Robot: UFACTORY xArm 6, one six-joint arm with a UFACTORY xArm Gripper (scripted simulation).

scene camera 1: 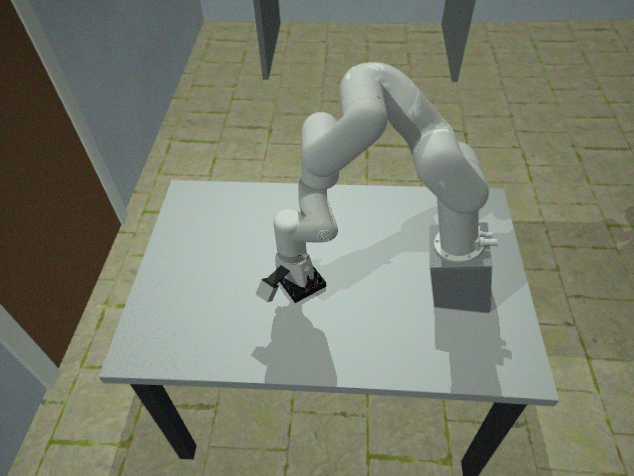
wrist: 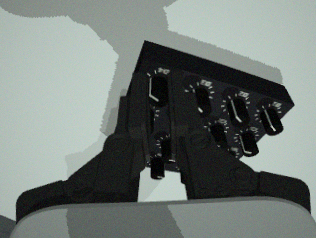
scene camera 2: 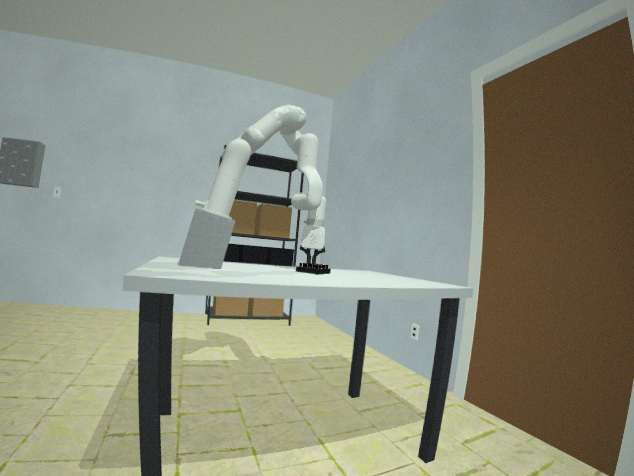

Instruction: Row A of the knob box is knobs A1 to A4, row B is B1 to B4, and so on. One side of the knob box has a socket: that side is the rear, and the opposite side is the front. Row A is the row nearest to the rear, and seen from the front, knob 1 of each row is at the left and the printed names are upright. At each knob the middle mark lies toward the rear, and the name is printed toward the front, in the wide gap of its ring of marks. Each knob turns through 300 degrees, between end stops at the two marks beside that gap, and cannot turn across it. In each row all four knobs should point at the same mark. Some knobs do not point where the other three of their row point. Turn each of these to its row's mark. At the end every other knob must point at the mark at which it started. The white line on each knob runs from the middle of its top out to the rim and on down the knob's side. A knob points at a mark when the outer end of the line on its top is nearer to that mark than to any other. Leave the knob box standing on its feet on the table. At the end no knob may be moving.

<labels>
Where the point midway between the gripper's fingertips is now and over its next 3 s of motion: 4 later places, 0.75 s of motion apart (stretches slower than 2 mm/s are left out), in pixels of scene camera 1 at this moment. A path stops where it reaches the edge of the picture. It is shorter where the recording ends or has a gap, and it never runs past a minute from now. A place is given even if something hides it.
The gripper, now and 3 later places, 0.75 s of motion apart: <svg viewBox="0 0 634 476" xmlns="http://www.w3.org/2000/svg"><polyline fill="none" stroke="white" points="296,292 295,285 294,279 292,259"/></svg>
</labels>
